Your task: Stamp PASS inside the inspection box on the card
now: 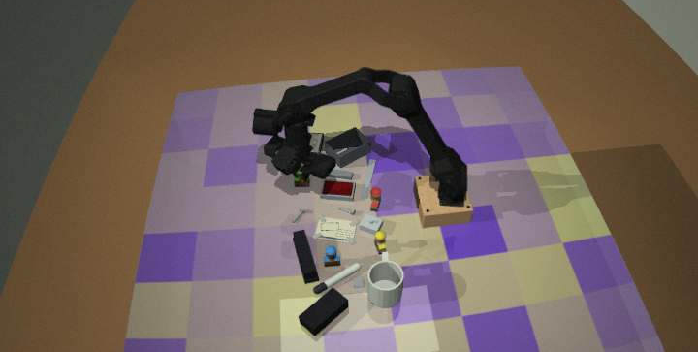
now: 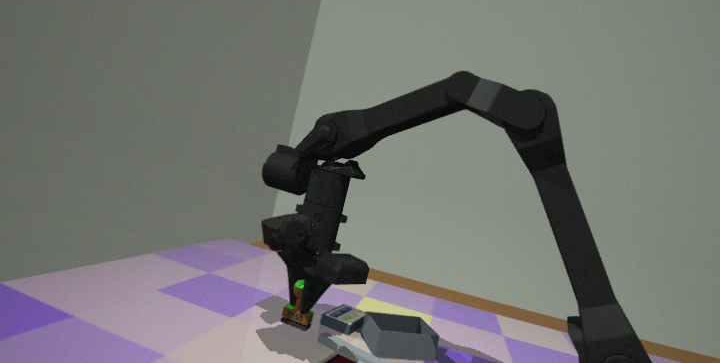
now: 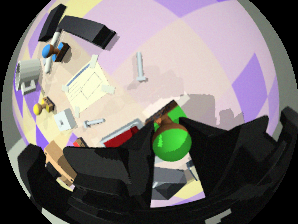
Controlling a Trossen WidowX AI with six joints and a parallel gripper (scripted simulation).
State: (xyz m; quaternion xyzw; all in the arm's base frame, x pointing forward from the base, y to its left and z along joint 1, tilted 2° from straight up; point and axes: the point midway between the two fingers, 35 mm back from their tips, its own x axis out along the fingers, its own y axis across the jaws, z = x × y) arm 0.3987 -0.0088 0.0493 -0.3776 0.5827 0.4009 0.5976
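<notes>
Now: gripper tip 90 mm past the red ink pad, 80 mm above it and 30 mm to the left of it. Also, from my gripper tip: white card: 100 mm to the left, 100 mm behind, 80 mm below; then red stamp: 200 mm behind, 60 mm below, 10 mm to the left; then green-knobbed stamp: right at my gripper tip.
</notes>
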